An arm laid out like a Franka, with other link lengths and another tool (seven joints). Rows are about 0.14 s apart.
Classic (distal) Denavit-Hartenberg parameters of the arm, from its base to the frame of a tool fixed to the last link. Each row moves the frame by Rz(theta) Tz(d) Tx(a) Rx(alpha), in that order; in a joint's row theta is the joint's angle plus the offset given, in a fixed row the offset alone. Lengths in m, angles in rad.
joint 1: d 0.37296  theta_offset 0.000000  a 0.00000  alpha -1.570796
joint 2: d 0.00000  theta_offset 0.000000  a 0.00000  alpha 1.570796
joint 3: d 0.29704  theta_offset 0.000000  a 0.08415  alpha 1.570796
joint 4: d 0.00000  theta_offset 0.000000  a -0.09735  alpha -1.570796
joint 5: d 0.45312  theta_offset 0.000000  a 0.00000  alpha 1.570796
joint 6: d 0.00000  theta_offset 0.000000  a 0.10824  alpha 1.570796
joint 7: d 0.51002  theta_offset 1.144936  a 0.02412  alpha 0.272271
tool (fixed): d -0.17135  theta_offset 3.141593  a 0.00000  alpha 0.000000
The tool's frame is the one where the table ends.
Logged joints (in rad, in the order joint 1, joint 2, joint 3, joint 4, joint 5, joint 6, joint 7), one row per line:
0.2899, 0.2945, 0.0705, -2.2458, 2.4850, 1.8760, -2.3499
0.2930, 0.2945, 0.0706, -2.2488, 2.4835, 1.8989, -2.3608
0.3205, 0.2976, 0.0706, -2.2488, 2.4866, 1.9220, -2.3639
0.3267, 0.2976, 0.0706, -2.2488, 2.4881, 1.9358, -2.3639
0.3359, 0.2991, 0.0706, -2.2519, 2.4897, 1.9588, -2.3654
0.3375, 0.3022, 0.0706, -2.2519, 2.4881, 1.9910, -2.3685
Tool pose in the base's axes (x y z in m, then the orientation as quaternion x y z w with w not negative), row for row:
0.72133, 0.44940, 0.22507, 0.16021, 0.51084, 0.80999, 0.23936
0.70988, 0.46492, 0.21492, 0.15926, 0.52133, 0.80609, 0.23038
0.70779, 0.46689, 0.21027, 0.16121, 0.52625, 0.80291, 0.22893
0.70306, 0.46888, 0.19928, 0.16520, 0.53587, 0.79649, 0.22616
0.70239, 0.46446, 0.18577, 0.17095, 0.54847, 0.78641, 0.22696
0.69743, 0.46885, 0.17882, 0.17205, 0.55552, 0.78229, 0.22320
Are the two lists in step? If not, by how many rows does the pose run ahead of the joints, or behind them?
The pose runs 1 row ahead of the joints: the pose in row i belongs to the joints in row i + 1.
